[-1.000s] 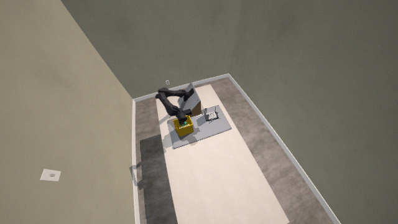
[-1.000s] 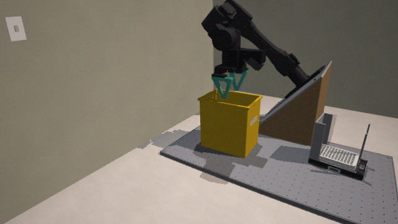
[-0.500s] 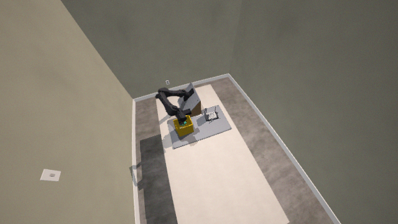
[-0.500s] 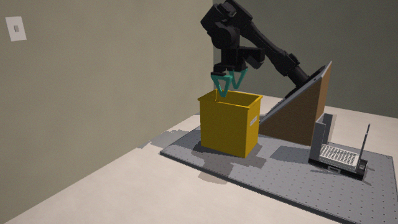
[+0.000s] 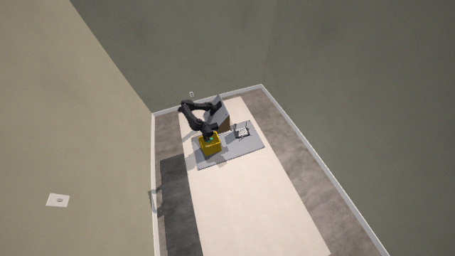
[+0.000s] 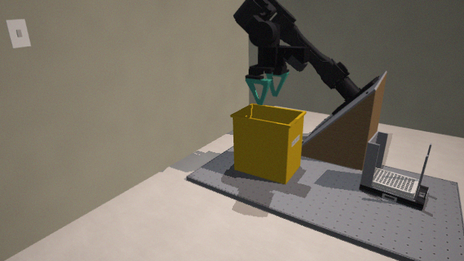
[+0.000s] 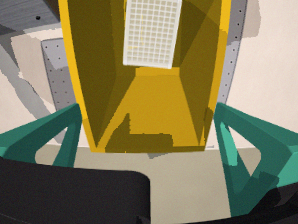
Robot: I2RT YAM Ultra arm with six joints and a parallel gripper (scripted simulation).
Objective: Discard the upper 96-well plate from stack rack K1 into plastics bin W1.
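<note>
Now: the yellow plastics bin W1 14 cm below my hand. Also, from my hand: thin post 5 cm behind, 41 cm to the left, 15 cm below; then tall grey post 5 cm behind, 29 cm to the left, 15 cm below.
</note>
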